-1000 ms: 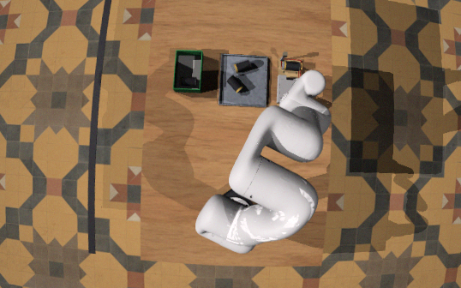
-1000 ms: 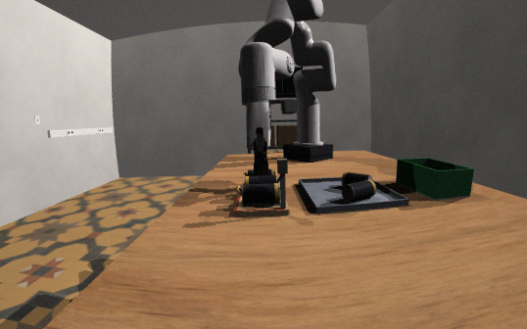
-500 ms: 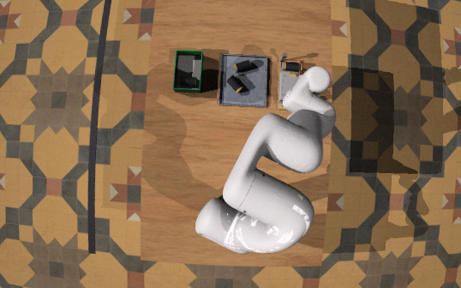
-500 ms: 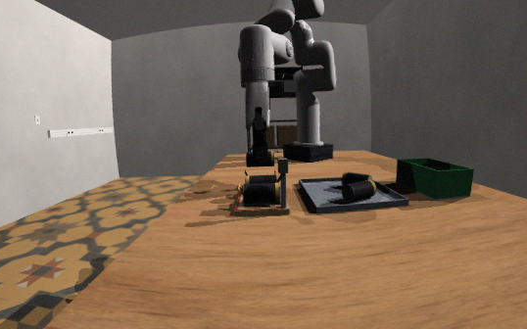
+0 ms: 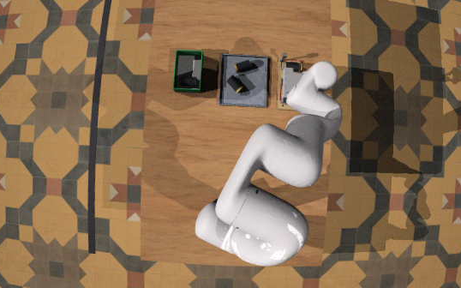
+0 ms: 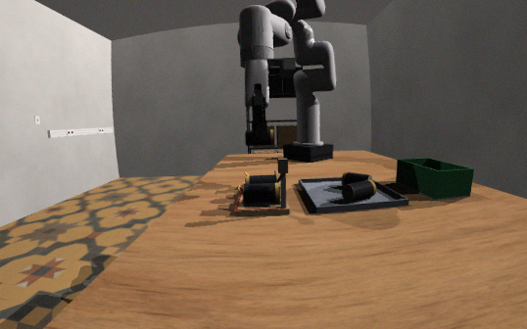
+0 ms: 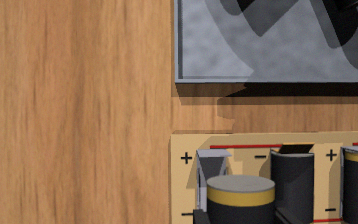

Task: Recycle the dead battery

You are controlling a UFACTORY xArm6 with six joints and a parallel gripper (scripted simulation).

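My hand is 17 cm to the right of the grey tray, 13 cm above it and 9 cm short of it. From my hand the other things lie so: green recycling box (37 cm to the left, 15 cm ahead, 12 cm below).
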